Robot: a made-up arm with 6 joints.
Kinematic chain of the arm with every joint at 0, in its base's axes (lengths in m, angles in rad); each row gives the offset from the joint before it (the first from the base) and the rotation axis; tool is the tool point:
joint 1: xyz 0 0 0.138 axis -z
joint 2: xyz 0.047 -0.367 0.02 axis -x
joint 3: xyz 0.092 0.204 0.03 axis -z
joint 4: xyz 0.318 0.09 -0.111 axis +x
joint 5: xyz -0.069 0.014 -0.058 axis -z
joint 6: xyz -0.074 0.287 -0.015 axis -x
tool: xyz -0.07 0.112 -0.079
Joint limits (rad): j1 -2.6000..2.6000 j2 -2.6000..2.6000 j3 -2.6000..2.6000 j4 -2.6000..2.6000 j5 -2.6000..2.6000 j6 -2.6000..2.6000
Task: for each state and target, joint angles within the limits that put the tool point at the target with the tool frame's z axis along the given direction. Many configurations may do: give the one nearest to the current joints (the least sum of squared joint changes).
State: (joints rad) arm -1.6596 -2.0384 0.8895 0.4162 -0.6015 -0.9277
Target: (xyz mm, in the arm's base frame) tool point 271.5 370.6 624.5 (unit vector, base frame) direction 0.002 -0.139 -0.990
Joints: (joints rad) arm -1.9537 -1.5936 0.8918 0.5012 -0.8170 -1.2415
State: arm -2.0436 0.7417 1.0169 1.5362 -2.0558 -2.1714
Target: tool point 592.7 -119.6 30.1 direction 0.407 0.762 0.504
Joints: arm -1.3132 1.3488 1.5766 0.9777 -2.2193 -2.4131
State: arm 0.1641 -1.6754 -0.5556 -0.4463 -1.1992 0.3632
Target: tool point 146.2 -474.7 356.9 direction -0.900 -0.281 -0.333
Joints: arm 0.3872 -1.2264 -1.3897 -1.2752 -1.9458 0.7565
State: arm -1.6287 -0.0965 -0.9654 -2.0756 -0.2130 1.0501
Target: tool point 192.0 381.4 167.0 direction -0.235 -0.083 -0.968
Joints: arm -1.7887 -0.5672 -1.0675 -2.5412 -0.4230 0.7761
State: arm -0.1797 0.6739 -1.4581 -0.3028 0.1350 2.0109
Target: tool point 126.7 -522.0 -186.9 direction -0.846 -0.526 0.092
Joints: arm -0.5533 1.2959 -1.5621 0.1237 -0.0986 1.6718
